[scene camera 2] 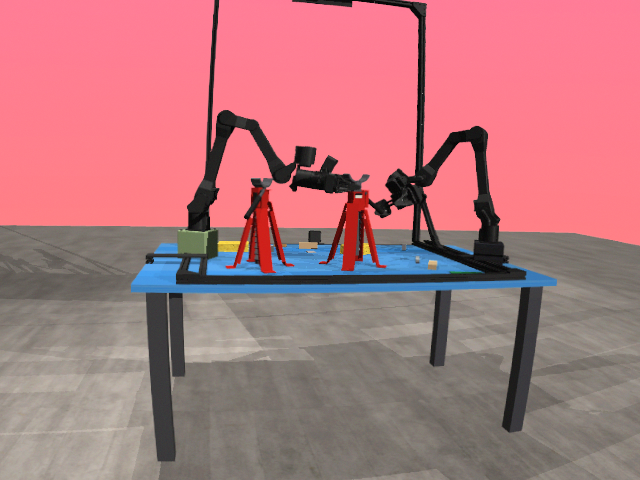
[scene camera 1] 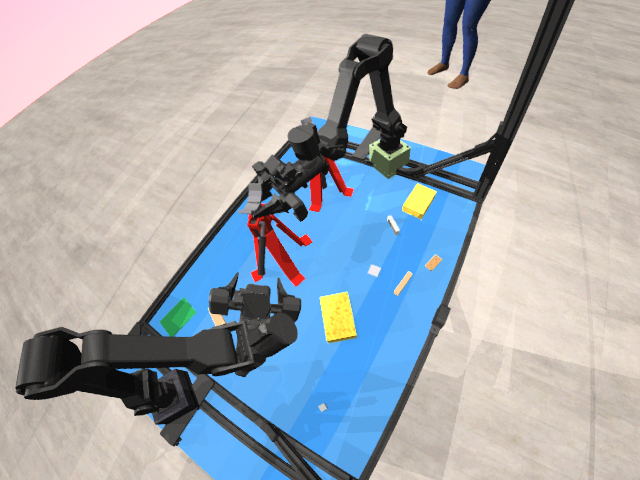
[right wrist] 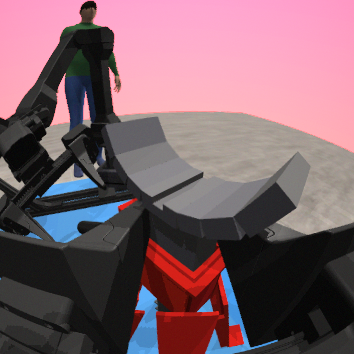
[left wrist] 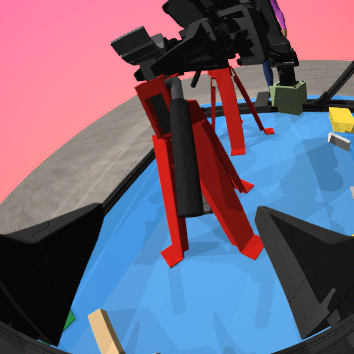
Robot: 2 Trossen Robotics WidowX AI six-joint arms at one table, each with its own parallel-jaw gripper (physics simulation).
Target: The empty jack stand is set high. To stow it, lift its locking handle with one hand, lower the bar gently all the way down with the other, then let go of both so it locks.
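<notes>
The red jack stand stands upright. Its grey saddle sits a short way above the red collar. The black locking handle hangs down along the stand's side. My left gripper is wide open and empty, its fingers apart on either side of the handle's lower end and not touching it. My right gripper is shut on the bar just under the saddle; its fingers hide part of the bar.
A second red jack stand stands behind, under the right arm in scene camera 1. Yellow sponges, small blocks and a green piece lie on the blue table. A black frame borders the table.
</notes>
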